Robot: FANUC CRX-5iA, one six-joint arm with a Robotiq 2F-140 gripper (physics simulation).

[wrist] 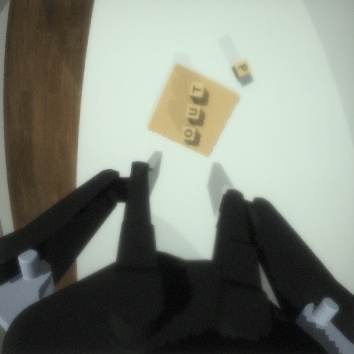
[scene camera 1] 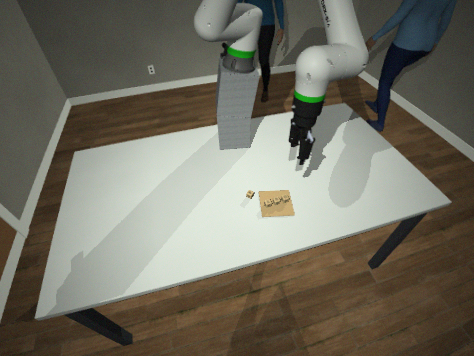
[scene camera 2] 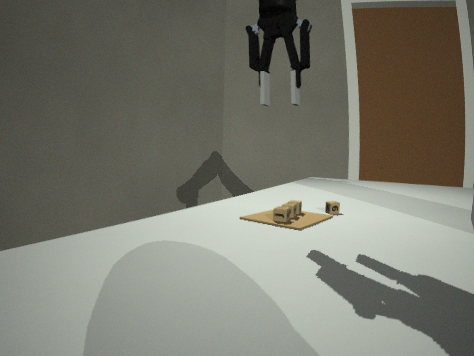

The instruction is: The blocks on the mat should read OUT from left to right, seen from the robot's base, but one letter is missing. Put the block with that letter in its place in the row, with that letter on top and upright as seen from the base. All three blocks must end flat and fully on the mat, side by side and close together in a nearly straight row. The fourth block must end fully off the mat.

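Note:
The O block (scene camera 1: pixel 286 198) (scene camera 2: pixel 281 214) (wrist: pixel 188 133), U block (scene camera 1: pixel 277 200) (wrist: pixel 193 112) and T block (scene camera 1: pixel 268 202) (scene camera 2: pixel 298 206) (wrist: pixel 198 90) lie flat on the tan mat (scene camera 1: pixel 275 212) (scene camera 2: pixel 300 227) (wrist: pixel 170 76). They form a nearly straight row with small gaps, reading OUT from left to right as seen from the base, letters upright. The fourth block (scene camera 1: pixel 250 194) (scene camera 2: pixel 332 207) (wrist: pixel 242 68), P on top, lies on the table off the mat, beyond its T side. My gripper (scene camera 1: pixel 296 161) (scene camera 2: pixel 280 104) (wrist: pixel 184 168) is partly open, empty, high above the table and away from the blocks.
The white table (scene camera 1: pixel 165 240) (scene camera 2: pixel 165 290) (wrist: pixel 280 150) carries the mat. A grey pedestal (scene camera 1: pixel 235 110) with a second arm stands at its back edge. Two human figures (scene camera 1: pixel 267 50) (scene camera 1: pixel 400 50) stand behind the table. Arm shadows fall on the table.

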